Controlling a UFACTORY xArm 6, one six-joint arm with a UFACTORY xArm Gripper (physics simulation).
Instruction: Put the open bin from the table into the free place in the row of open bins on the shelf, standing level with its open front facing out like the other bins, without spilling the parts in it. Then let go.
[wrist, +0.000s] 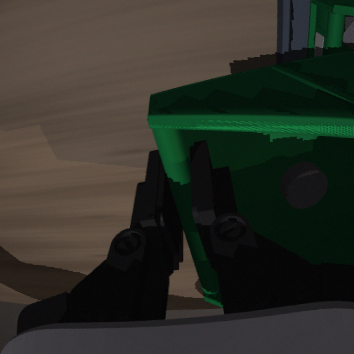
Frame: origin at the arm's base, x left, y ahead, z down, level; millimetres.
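Seen in the pictures: gripper, between the fingertips: (185, 170).
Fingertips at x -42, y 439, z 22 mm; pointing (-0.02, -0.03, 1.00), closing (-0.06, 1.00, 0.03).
Observation:
Offsets run from my fingertips to a thing's top centre. "spot": to the spot under its first point. Level surfaces: height alone.
The green open bin @[spot: dz -32, dx +39, dy +27 mm] (240, 122) fills the right half of the wrist view, with its rim towards the camera side and its inside in dark shade. A dark round part @[dz +0, dx -35, dy +55 mm] (304, 185) shows inside it. My gripper (185, 170) is shut on the bin's left wall edge, with one finger on the outer side and one on the inner side. The bin's far right side and underside are hidden or out of frame. The free place in the row cannot be made out.
At the top right, beyond the held bin, part of another green bin @[spot: dz +66, dx +23, dy +95 mm] (334, 30) shows beside a blue-grey upright piece @[spot: dz +101, dx +17, dy +86 mm] (300, 27). A brown wood-grained surface @[dz +107 mm] (75, 75) spreads behind and to the left, with dark shadow at the lower left.

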